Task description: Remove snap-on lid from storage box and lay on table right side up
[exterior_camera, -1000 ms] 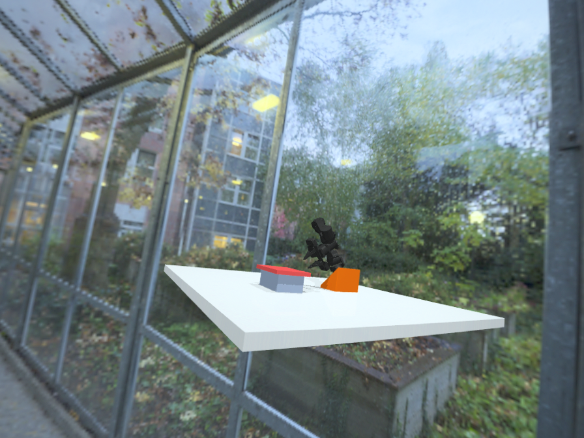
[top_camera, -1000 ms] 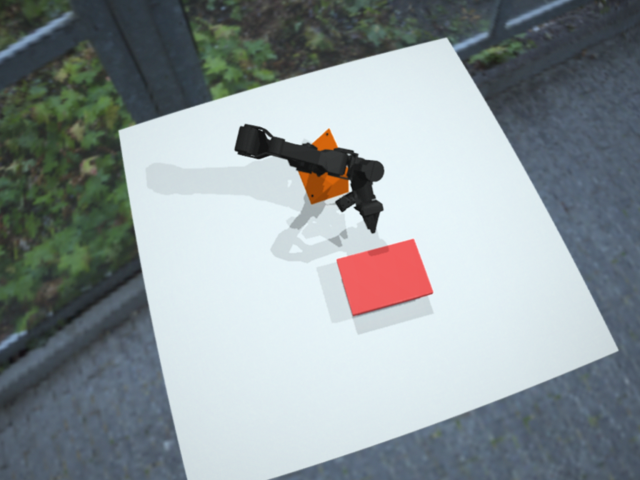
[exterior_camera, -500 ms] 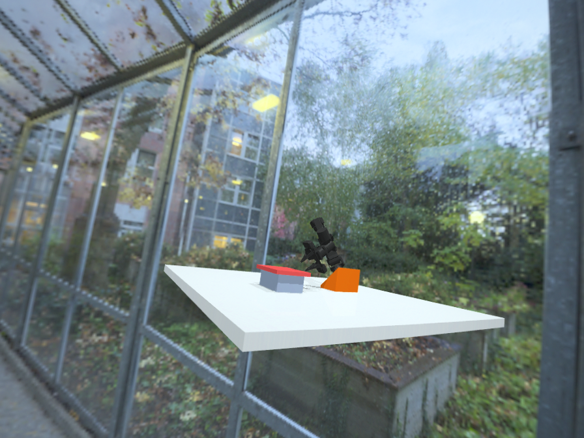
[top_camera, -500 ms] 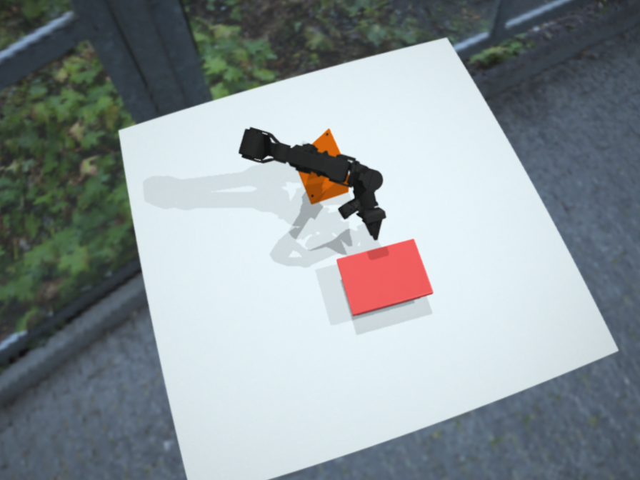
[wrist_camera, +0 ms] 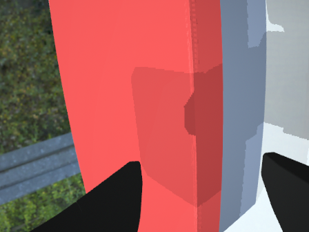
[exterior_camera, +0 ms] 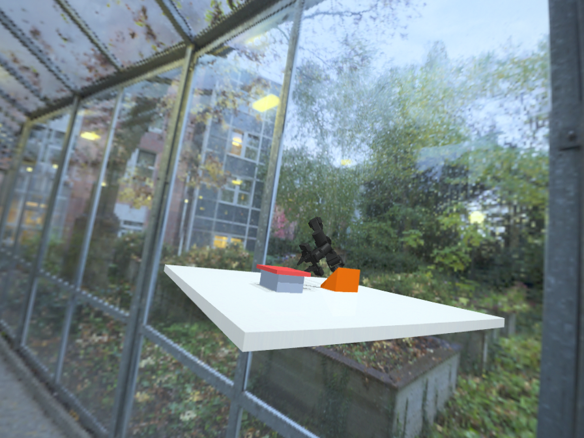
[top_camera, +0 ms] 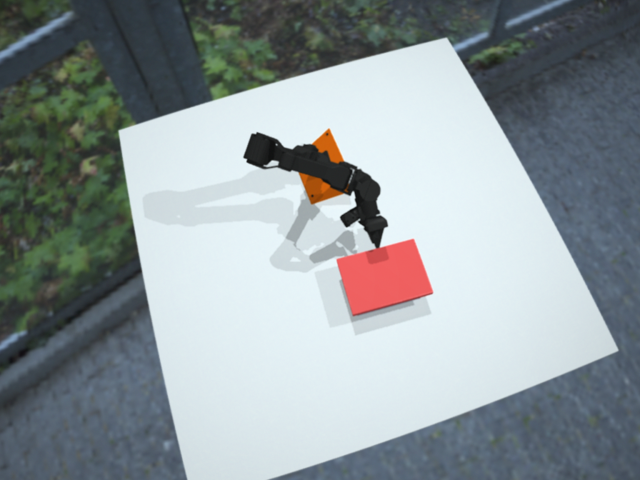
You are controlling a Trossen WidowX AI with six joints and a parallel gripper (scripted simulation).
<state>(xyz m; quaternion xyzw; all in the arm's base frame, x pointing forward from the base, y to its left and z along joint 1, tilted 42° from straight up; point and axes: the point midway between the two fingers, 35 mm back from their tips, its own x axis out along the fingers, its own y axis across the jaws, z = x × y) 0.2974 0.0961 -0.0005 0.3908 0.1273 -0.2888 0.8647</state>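
The red lid is 9 cm ahead of my gripper tip and 1 cm below it. Also, from my gripper tip: grey storage box: 9 cm ahead, 5 cm below.
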